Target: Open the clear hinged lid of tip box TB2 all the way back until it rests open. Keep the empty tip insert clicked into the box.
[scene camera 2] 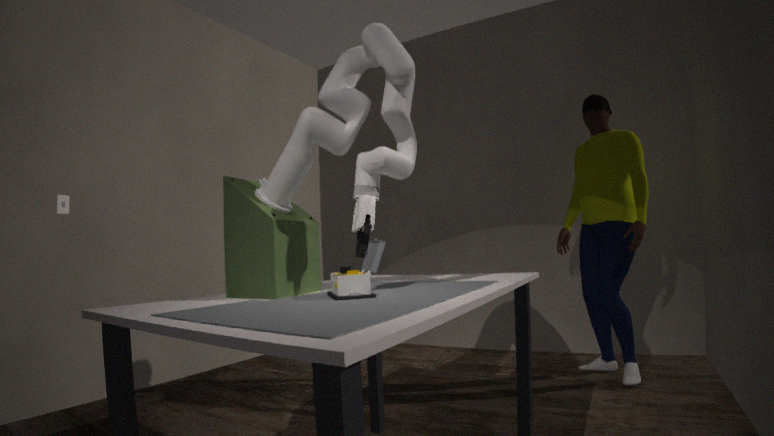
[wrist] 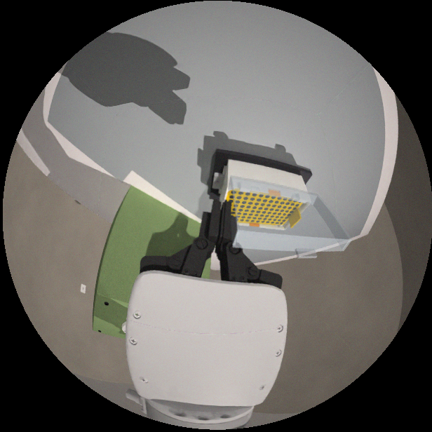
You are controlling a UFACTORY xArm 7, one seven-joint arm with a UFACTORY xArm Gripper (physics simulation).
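Seen in the pictures: gripper, fingertip midpoint: [scene camera 2: 361,257]; arm's base, origin of the base link: [scene camera 2: 272,201].
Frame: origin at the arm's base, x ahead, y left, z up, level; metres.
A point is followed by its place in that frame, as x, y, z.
Observation:
The tip box TB2 [scene camera 2: 350,284] @(0.305, -0.045, -0.243) [wrist: 267,172] is white and stands upright on a black base [scene camera 2: 352,296] @(0.318, -0.058, -0.272) on the grey mat. Its clear hinged lid [scene camera 2: 374,255] @(0.313, 0.067, -0.173) [wrist: 285,241] stands up from the far side of the box, leaning back past upright. The yellow tip insert [wrist: 265,207] sits in the box top, level as far as I can see, with empty holes. My gripper [scene camera 2: 360,255] @(0.257, 0.087, -0.178) [wrist: 219,210] is shut with nothing between the fingers. Its tips are above the box, close to the lid in the scene view; whether they touch it I cannot tell.
A green pedestal [scene camera 2: 251,254] @(0.012, -0.105, -0.157) [wrist: 122,250] carries the arm beside the box. The grey mat [scene camera 2: 259,315] @(0.280, -0.338, -0.279) [wrist: 280,75] lies on the white table [scene camera 2: 216,341] @(0.348, -0.500, -0.294). A person [scene camera 2: 609,178] in a yellow top stands beyond the table at the right.

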